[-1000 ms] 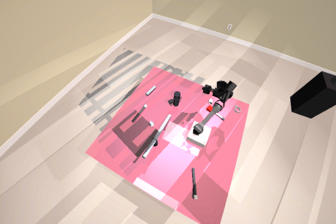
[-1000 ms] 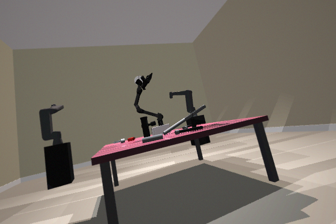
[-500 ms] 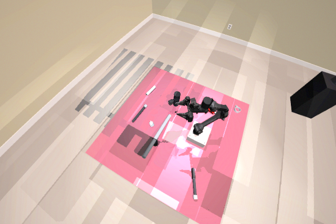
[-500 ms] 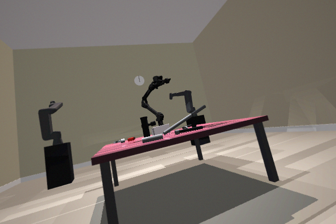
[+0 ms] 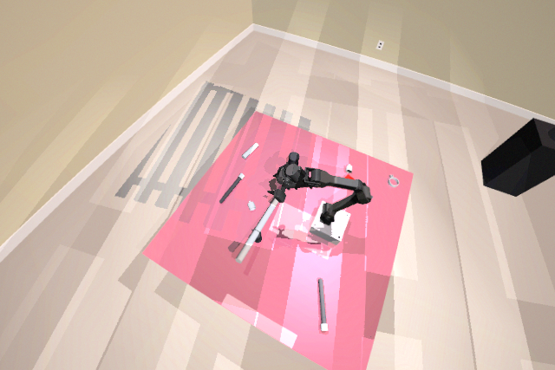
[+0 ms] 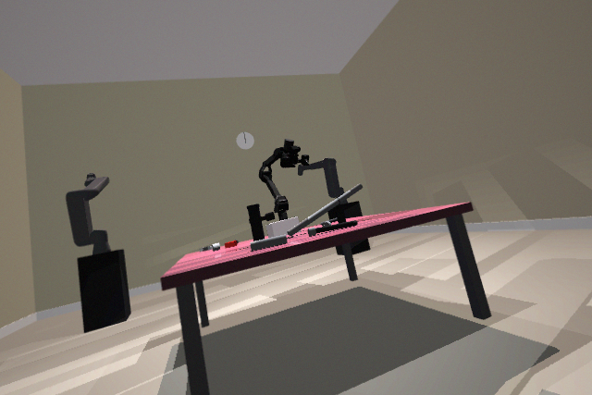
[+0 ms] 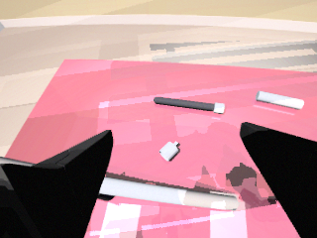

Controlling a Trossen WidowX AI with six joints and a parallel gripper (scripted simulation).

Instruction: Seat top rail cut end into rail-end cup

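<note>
The rail-end cup lies 2 cm ahead of my gripper tip, 27 cm to the right of it and 25 cm below it. Round my gripper tip: short tube 32 cm ahead, 38 cm to the right, 36 cm below; short dark post 18 cm to the left, 27 cm below.
</note>
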